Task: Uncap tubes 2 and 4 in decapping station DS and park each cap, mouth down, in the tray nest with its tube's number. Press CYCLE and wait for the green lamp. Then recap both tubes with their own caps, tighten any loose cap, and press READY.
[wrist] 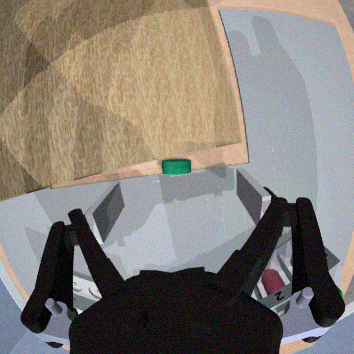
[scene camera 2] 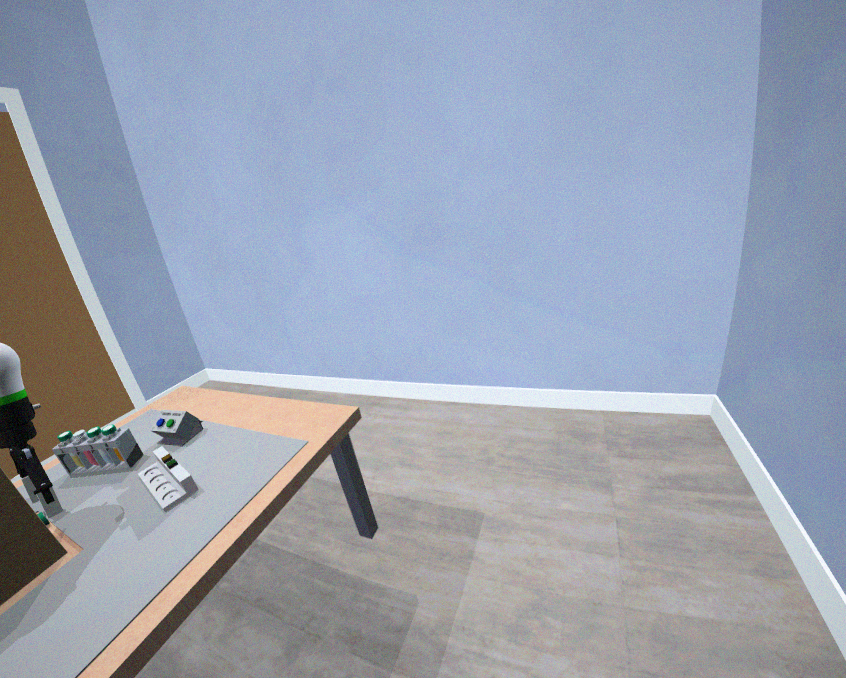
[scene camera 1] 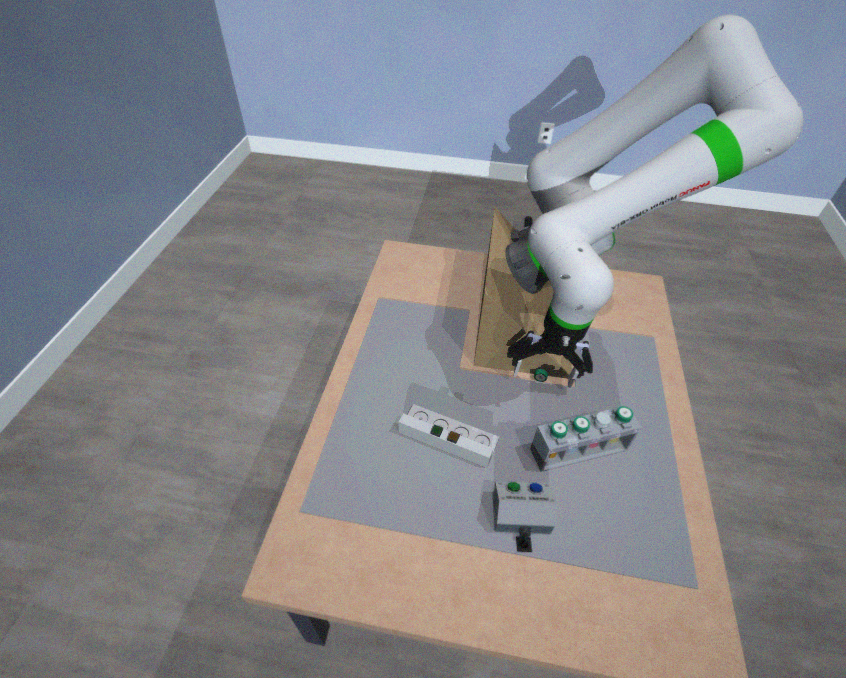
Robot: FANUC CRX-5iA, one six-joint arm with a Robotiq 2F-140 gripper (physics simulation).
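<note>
My gripper point(scene camera 2: 47, 506) is visible; the gripper point(scene camera 1: 542, 376) and, in the wrist view, the gripper point(wrist: 177, 187) can be seen too. A grey button box point(scene camera 1: 526, 512) is visible as well.
</note>
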